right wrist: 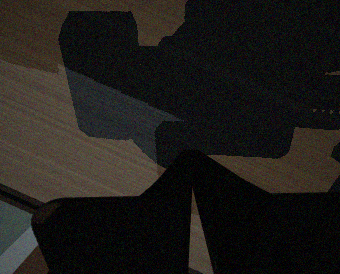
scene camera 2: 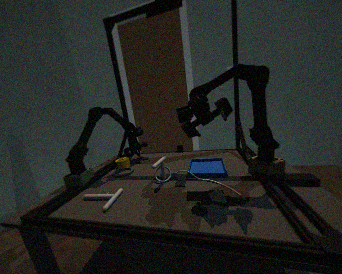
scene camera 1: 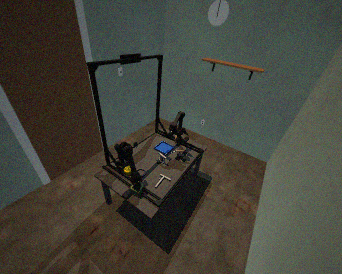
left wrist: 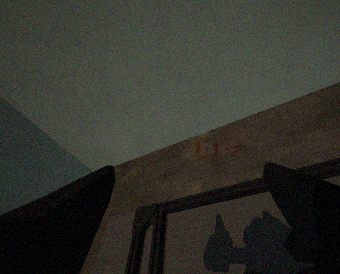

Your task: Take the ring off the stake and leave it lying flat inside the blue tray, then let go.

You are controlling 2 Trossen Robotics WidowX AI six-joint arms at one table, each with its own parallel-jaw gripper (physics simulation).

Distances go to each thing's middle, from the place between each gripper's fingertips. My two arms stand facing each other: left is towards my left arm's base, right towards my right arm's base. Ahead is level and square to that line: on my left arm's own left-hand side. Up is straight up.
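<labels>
The blue tray (scene camera 2: pixel 213 167) is 27 cm below my left hand, and it is also 28 cm behind that hand.
Measured from my right hand instead, the blue tray is 27 cm ahead and 49 cm to the left.
</labels>
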